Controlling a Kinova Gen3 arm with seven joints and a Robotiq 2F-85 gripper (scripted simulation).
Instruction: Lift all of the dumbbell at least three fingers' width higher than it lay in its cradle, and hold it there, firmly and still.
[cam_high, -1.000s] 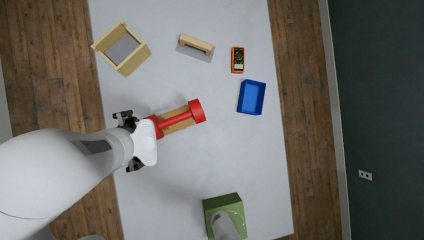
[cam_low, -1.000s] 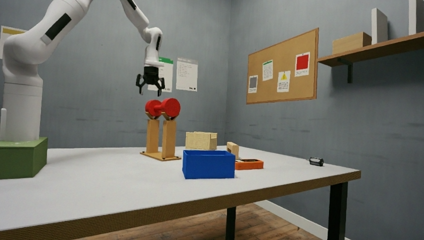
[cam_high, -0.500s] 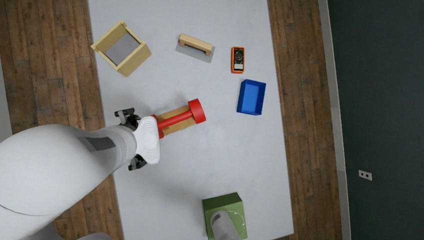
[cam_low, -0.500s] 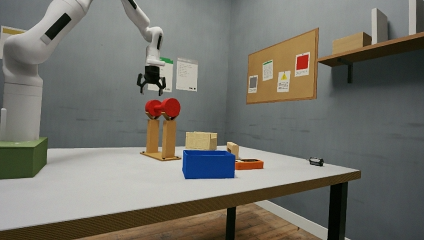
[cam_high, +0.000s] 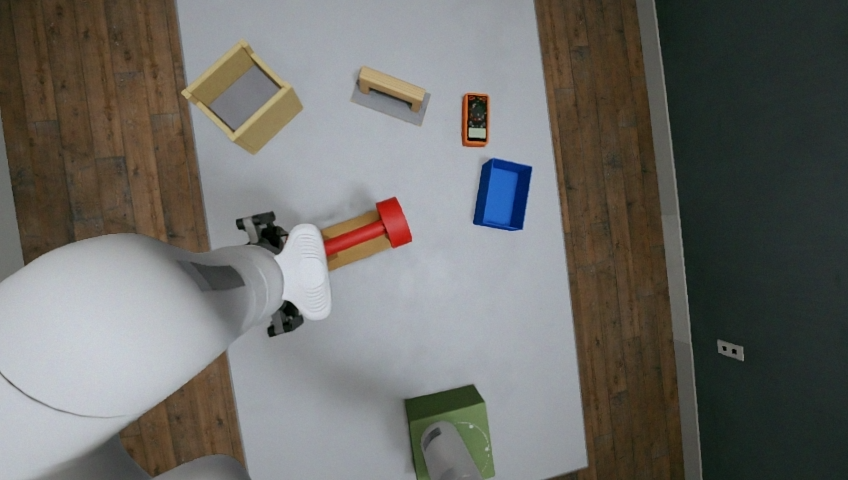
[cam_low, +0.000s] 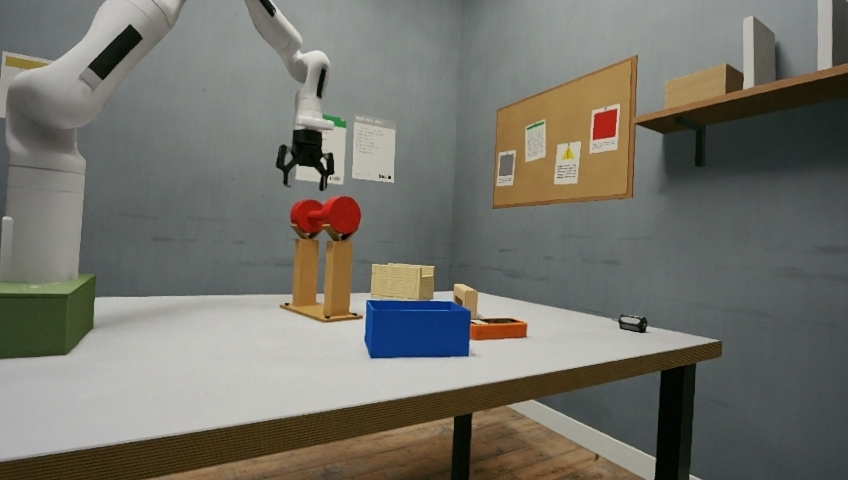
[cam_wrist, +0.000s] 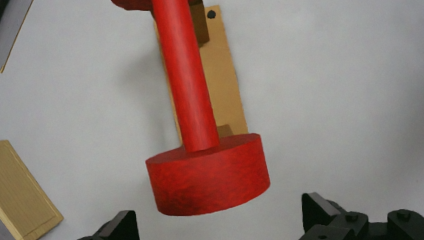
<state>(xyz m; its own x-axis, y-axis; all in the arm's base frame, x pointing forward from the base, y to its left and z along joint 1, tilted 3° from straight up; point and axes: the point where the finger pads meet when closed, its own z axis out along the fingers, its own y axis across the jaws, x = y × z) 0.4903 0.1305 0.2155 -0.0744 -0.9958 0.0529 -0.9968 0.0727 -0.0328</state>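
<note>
Now: hand 10 mm short of the red dumbbell, 90 mm to the left of it and 80 mm above it. Round my hand: wooden box (370 mm ahead, 40 mm to the left, 260 mm below); then orange multimeter (210 mm ahead, 470 mm to the right, 300 mm below); then cradle (10 mm ahead, 90 mm to the right, 210 mm below).
</note>
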